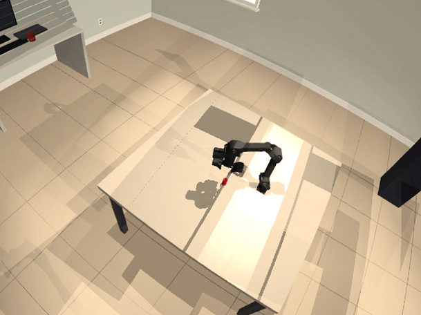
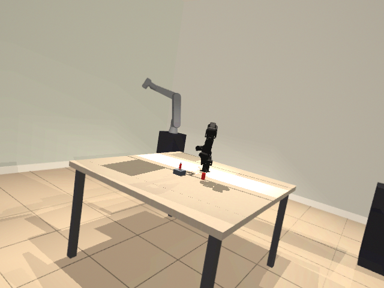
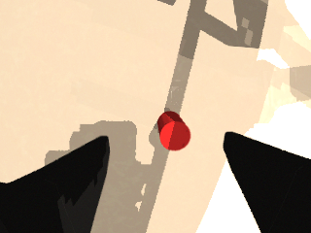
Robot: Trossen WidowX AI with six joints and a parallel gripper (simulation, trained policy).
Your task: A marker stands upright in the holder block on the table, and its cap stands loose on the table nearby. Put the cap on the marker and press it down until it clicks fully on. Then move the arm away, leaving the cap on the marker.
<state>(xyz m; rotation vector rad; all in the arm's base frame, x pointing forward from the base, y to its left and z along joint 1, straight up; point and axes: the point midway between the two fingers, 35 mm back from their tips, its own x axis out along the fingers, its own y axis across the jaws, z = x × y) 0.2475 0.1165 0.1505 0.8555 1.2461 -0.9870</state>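
My gripper tip is now 20 mm past the red cap, 10 mm to the right of it and 90 mm above it. Also, from my gripper tip: grey holder block (50 mm ahead, 160 mm to the right, 100 mm below).
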